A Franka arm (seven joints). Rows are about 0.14 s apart.
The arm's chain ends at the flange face. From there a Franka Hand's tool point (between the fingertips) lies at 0.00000 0.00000 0.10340 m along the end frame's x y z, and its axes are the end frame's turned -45 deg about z.
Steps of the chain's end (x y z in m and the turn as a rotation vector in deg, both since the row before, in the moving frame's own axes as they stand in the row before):
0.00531 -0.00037 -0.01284 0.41 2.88 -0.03
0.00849 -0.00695 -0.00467 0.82 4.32 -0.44
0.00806 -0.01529 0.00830 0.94 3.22 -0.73
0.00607 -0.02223 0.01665 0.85 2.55 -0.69
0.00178 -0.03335 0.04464 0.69 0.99 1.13
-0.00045 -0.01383 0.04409 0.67 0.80 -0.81
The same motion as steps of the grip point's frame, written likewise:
0.00821 0.00664 -0.01297 -1.75 2.33 -0.03
0.01749 0.00553 -0.00497 -2.47 3.63 -0.44
0.02183 -0.00224 0.00812 -1.61 2.94 -0.73
0.02436 -0.00928 0.01654 -1.20 2.40 -0.69
0.02698 -0.02192 0.04462 -0.21 1.19 1.13
0.01134 -0.00994 0.04407 -0.09 1.04 -0.81

